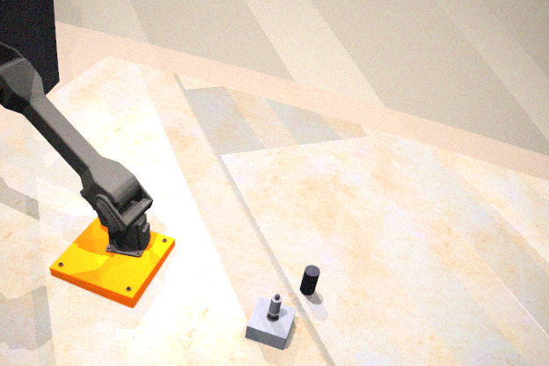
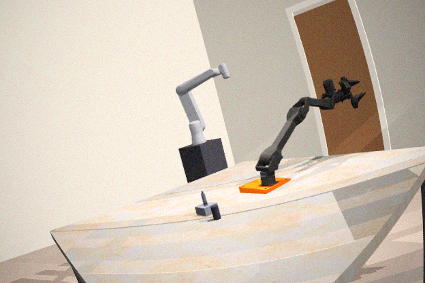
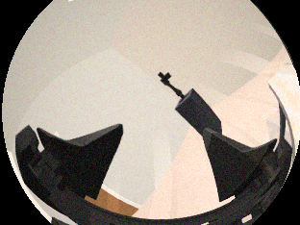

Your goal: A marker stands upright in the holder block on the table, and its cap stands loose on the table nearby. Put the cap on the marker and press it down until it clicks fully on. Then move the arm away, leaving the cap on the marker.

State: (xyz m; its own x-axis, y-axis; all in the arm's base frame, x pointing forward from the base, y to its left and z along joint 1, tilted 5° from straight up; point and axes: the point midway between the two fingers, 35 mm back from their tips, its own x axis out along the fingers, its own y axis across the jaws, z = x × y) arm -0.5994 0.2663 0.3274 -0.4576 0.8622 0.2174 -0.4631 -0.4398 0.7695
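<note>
Right now my gripper tip is 950 mm short of the marker cap, 330 mm to the left of it and 270 mm above it. From my gripper tip the other things lie so: holder block (900 mm ahead, 430 mm to the right, 280 mm below).
</note>
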